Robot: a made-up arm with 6 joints.
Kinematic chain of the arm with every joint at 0, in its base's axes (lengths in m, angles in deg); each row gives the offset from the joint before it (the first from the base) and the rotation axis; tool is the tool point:
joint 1: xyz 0 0 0.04 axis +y
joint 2: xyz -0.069 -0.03 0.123 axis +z
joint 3: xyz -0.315 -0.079 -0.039 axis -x
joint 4: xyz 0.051 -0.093 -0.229 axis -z
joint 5: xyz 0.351 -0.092 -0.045 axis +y
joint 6: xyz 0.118 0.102 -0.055 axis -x
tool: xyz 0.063 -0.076 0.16
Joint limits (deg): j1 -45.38..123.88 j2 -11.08..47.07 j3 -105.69..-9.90 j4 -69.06..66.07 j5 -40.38..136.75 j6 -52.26..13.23
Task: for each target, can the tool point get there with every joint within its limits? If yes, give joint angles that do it. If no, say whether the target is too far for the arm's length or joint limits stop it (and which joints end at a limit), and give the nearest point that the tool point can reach.
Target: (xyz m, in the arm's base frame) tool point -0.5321 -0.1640 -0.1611
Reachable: yes | joints 52.98 -1.40 -66.63 54.59 -18.58 -39.55
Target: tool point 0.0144 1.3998 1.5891
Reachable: no: too far | nearest point -0.0399 0.3841 0.5773 | short by 1.435 m
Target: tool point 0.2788 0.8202 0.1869
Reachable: no: joint limits stop it (at a limit: joint 4, joint 6) | nearest point 0.2034 0.4477 0.1472 | short by 0.382 m
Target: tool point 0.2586 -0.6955 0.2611
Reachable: no: joint limits stop it (at a limit: joint 1, joint 2, joint 3, joint 4) | nearest point 0.2735 -0.5949 0.1241 | short by 0.171 m
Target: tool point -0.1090 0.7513 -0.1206
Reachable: no: joint limits stop it (at a limit: joint 2, joint 3, joint 4) | nearest point -0.1343 0.4998 -0.1579 | short by 0.256 m
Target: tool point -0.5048 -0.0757 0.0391
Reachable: yes | joints 85.09 33.16 -36.71 33.63 122.04 4.73
